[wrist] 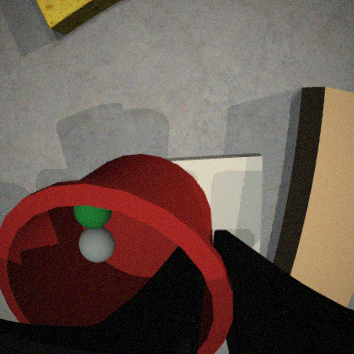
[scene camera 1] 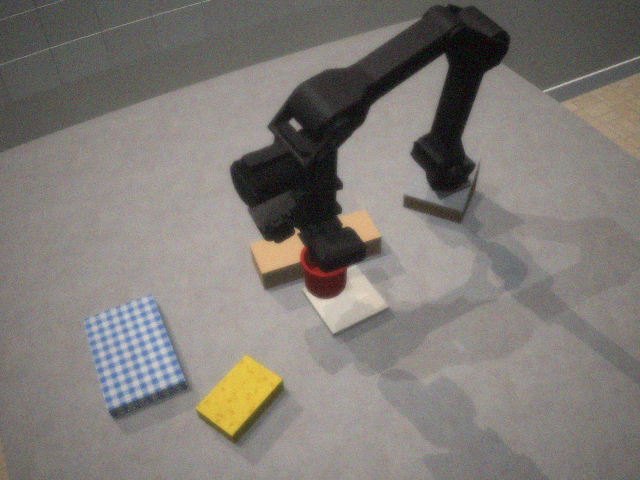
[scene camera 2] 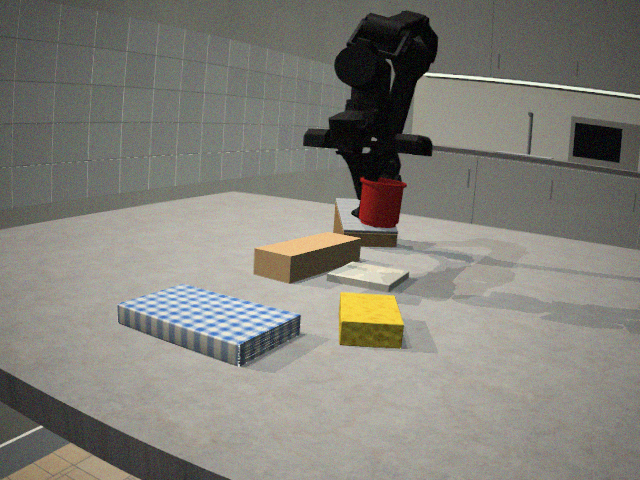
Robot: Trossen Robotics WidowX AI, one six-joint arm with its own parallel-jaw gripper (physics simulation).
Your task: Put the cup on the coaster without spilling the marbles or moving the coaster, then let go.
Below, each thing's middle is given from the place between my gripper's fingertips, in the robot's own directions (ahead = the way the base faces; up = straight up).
My hand is 20 mm past the white marble (wrist: 96, 245), 40 mm to the right of it and 20 mm above it. From my hand the other things lie so: long wooden block (scene camera 2: 290, 261) (30 mm behind, 120 mm to the right, 110 mm below); red cup (scene camera 2: 380, 205) (10 mm behind, 30 mm to the left); pale square coaster (scene camera 1: 359, 302) (50 mm behind, 10 mm to the right, 130 mm below).
